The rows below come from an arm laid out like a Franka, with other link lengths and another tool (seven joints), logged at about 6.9 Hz.
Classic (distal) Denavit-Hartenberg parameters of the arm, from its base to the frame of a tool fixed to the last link. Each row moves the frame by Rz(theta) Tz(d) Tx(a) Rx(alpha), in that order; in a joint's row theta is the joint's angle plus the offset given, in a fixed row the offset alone. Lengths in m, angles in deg.
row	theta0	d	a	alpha
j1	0	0.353	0	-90
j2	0	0	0	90
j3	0	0.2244	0.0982	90
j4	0	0	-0.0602	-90
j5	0	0.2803	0	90
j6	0	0	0.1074	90
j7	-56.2	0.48	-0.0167	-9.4
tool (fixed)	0	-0.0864	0	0
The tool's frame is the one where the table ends.
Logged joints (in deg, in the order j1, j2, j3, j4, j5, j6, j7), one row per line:
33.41, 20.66, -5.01, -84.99, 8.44, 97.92, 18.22
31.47, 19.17, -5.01, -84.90, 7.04, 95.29, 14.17
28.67, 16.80, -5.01, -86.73, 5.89, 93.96, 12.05
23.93, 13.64, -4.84, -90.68, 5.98, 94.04, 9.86
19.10, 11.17, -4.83, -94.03, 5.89, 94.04, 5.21
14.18, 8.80, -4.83, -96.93, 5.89, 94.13, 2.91
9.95, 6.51, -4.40, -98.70, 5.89, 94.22, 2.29
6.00, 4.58, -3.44, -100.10, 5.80, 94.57, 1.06
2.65, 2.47, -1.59, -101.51, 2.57, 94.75, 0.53
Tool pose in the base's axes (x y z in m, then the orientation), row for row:
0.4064, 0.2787, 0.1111, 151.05, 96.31, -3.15
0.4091, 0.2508, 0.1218, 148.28, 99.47, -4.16
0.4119, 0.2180, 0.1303, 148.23, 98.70, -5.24
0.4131, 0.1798, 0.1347, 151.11, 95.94, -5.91
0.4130, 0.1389, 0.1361, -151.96, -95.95, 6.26
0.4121, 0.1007, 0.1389, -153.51, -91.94, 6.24
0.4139, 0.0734, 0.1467, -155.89, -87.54, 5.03
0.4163, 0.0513, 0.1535, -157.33, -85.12, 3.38
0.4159, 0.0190, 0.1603, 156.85, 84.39, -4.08
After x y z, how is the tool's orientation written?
As a rotation vector, in degrees.
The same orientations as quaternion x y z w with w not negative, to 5 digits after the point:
0.84304, 0.53752, -0.01758, 0.00725
0.83017, 0.55690, -0.02329, 0.01220
0.83189, 0.55392, -0.02941, 0.01605
0.84373, 0.53569, -0.03300, 0.00793
-0.84504, -0.53357, 0.03481, 0.00152
-0.85735, -0.51348, 0.03485, 0.00833
-0.87154, -0.48941, 0.02812, 0.00996
-0.87933, -0.47574, 0.01889, 0.00949
0.88028, 0.47362, -0.02290, 0.01607

